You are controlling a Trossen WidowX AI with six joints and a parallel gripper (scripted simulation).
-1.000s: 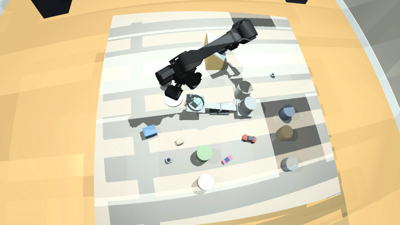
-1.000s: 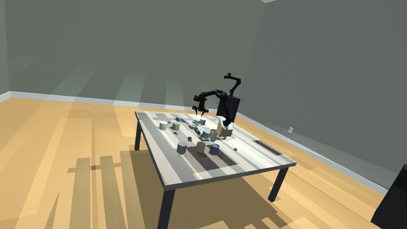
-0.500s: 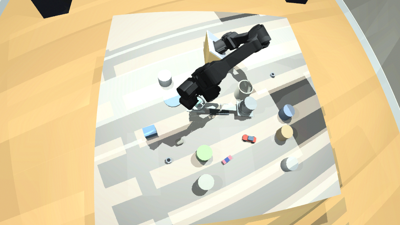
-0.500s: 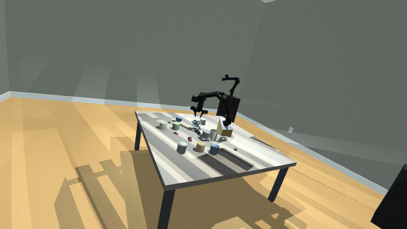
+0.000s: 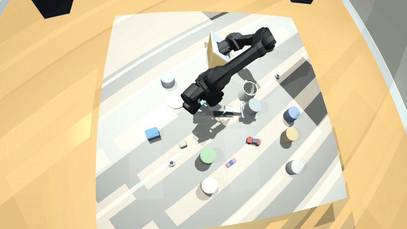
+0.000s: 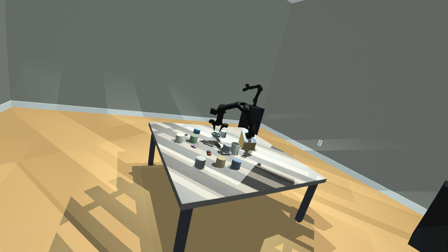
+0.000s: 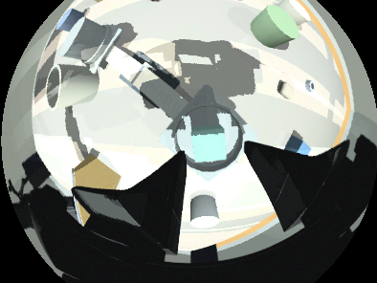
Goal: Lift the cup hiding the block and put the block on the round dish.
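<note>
The teal block lies 20 mm below my gripper tip. From my gripper tip the other things lie so: pebble (150 mm ahead, 100 mm to the right, 100 mm below); then green cup (230 mm ahead, 20 mm to the right, 70 mm below); then round pale-blue dish (80 mm behind, 100 mm to the right, 110 mm below).
</note>
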